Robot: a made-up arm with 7 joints. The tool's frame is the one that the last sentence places. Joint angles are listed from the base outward.
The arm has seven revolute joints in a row. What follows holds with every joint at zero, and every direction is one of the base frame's. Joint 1 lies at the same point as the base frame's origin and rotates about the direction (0, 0.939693, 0.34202). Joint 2 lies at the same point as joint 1 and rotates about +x. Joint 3 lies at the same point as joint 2 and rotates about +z. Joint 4 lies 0.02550 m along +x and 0.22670 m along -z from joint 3 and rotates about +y. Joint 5 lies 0.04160 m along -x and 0.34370 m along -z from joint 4 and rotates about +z. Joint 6 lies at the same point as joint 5 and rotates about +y. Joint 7 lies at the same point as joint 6 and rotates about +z. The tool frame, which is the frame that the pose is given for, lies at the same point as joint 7; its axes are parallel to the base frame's.
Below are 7 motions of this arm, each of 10 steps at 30 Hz.
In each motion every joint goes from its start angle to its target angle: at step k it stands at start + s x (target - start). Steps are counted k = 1, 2, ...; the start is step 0. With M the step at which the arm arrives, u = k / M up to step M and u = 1 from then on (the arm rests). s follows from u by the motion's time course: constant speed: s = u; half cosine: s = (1 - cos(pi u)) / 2; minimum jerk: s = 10 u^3 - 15 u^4 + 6 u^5.
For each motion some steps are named. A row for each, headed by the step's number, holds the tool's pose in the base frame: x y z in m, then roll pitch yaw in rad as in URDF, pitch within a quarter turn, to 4 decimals.
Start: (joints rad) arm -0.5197 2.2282 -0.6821 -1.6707 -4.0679 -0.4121 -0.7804
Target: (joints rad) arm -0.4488 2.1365 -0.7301 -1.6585 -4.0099 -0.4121 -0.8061
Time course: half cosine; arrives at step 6
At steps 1, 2, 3, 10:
1: 0.3267 0.2734 0.1069 1.9822 -0.7952 -1.7055
2: 0.3283 0.2762 0.0957 1.9571 -0.8189 -1.6811
3: 0.3301 0.2798 0.0803 1.9200 -0.8504 -1.6446
10: 0.3322 0.2862 0.0490 1.8353 -0.9097 -1.5601

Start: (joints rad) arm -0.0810 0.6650 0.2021 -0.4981 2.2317 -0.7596 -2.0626
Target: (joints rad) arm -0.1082 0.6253 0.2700 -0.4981 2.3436 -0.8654 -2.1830
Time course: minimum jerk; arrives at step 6
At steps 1, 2, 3, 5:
1: 0.1914 0.3576 -0.3998 1.1714 -0.4805 0.2855
2: 0.1934 0.3558 -0.4004 1.1601 -0.4745 0.3168
3: 0.1968 0.3529 -0.4013 1.1397 -0.4622 0.3690
5: 0.2021 0.3481 -0.4029 1.1033 -0.4364 0.4525

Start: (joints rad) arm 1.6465 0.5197 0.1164 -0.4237 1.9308 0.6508 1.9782
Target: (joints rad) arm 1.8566 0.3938 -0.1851 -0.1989 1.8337 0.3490 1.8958
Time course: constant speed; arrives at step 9
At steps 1, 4, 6, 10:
1: -0.5604 0.1136 -0.0279 -0.8623 -0.4994 -1.7060
4: -0.5703 0.0591 0.0221 -1.0765 -0.6243 -1.5796
6: -0.5709 0.0246 0.0570 -1.2306 -0.7048 -1.4779
10: -0.5631 -0.0232 0.1103 -1.4866 -0.8168 -1.2906

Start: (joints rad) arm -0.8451 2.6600 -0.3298 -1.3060 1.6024 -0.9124 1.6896
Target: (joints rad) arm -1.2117 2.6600 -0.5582 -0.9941 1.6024 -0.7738 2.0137
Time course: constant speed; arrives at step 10
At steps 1, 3, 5, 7, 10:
1: 0.0806 0.2098 0.4484 2.8557 -0.4984 2.3346
3: 0.0423 0.2315 0.4522 2.8708 -0.4134 2.3149
5: 0.0038 0.2533 0.4513 2.8812 -0.3258 2.2917
7: -0.0345 0.2751 0.4457 2.8863 -0.2362 2.2647
10: -0.0902 0.3074 0.4284 2.8822 -0.0994 2.2164

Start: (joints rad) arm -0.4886 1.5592 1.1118 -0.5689 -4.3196 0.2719 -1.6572
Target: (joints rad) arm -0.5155 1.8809 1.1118 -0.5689 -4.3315 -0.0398 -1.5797
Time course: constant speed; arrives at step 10
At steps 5, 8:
5: 0.0454 0.4985 0.2655 -2.8891 -0.7555 -2.1650
8: 0.0186 0.4756 0.3074 -2.8130 -0.6697 -2.1274

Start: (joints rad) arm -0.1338 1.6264 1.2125 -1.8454 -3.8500 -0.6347 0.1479
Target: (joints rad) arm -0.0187 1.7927 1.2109 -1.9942 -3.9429 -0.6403 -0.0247
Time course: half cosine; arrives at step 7
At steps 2, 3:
2: 0.0954 0.1293 0.3674 3.0603 0.1669 2.0982
3: 0.1009 0.1084 0.3663 3.0411 0.1076 2.1494

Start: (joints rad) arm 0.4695 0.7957 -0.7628 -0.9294 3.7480 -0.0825 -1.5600
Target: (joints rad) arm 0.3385 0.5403 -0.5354 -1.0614 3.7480 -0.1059 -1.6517
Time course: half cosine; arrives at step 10
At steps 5, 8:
5: 0.0242 0.1576 -0.5105 -0.2535 -0.0773 1.3809
8: 0.0837 0.1178 -0.5091 -0.4101 -0.0199 1.4266

